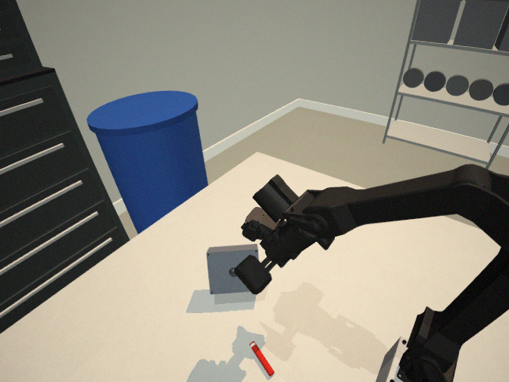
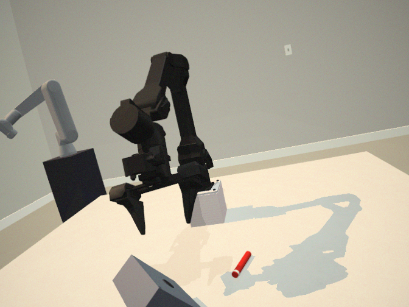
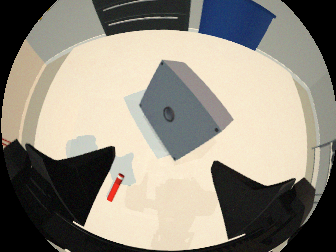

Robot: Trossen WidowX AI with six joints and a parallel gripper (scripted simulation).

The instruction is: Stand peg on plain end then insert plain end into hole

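Now: the red peg 150 mm below my gripper tip, 100 mm to the left of it and 80 mm behind it. The rest, counted from my gripper tip: grey sloped panel 80 mm below, 80 mm ahead.
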